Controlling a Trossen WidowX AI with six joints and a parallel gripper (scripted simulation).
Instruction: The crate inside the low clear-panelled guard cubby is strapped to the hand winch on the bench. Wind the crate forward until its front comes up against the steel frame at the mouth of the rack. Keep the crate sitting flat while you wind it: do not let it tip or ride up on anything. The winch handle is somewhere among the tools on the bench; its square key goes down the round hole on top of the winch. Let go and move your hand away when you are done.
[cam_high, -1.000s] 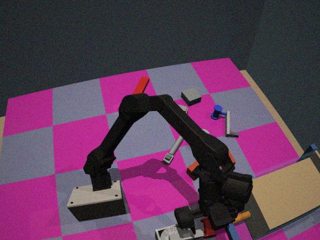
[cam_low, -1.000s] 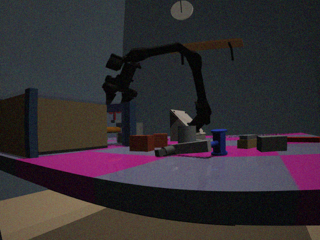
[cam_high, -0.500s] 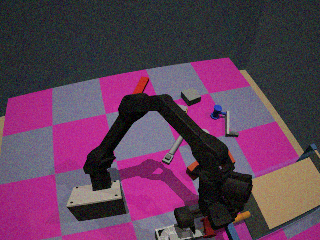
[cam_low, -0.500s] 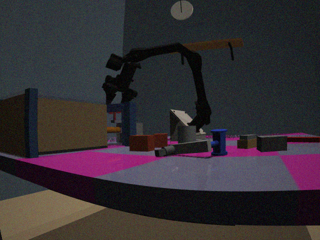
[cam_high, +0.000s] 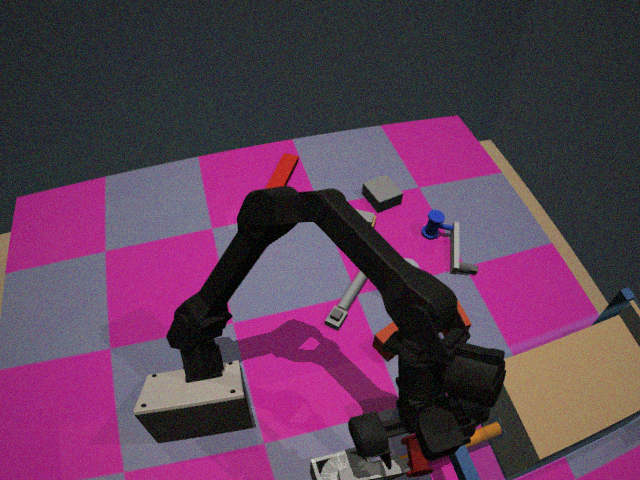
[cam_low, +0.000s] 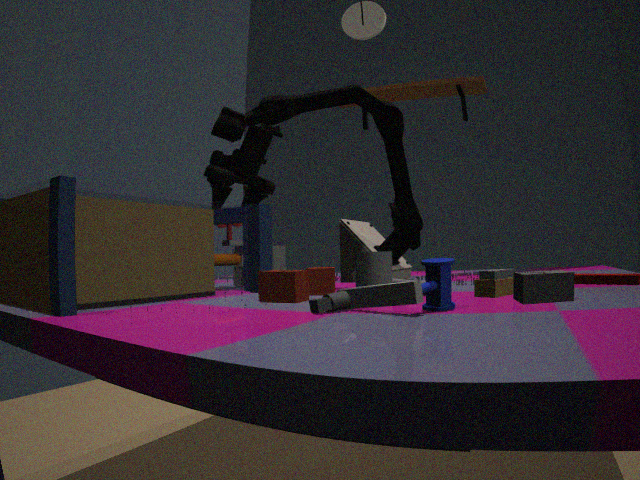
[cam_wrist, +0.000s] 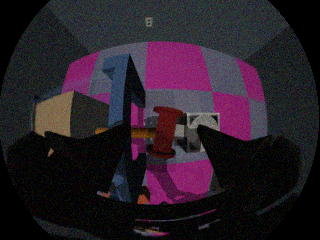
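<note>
Now: the red knob 20 mm below my gripper tip and 10 mm to the left of it. Also, from my gripper tip: winch handle with red hub 50 mm below, 40 mm behind, 10 mm to the left; then winch 120 mm below, 110 mm behind, 10 mm to the left; then blue steel frame 60 mm ahead, 50 mm below, 20 mm to the left.
</note>
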